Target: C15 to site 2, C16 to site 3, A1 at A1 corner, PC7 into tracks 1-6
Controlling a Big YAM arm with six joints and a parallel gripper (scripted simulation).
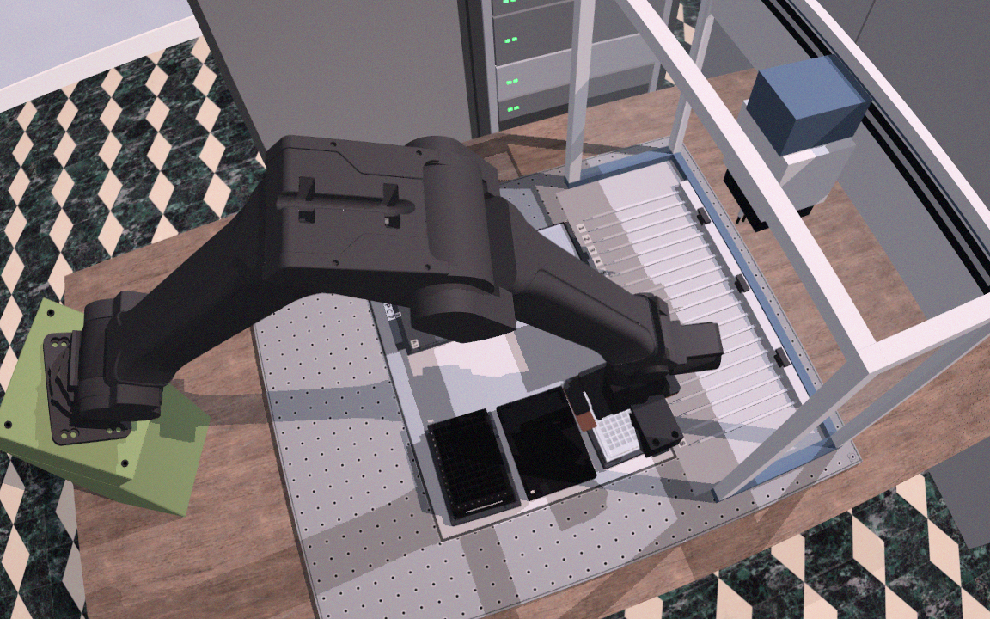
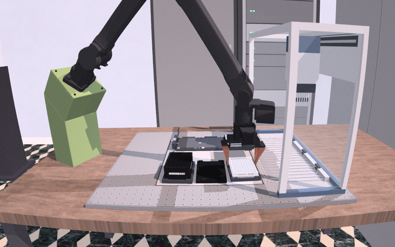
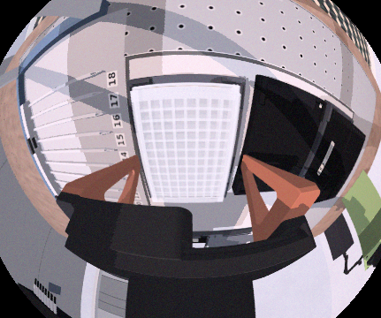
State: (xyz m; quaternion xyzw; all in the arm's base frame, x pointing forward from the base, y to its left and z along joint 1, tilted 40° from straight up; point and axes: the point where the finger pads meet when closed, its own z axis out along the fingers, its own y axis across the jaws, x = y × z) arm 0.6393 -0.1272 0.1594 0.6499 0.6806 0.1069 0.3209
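My gripper is now 2 cm above the white 96-well plate C15. Also, from my hand: nest S2 (11 cm behind, 3 cm below); then dark carrier PC7 (7 cm behind, 26 cm to the left, 2 cm below); then nest S3 (3 cm below).
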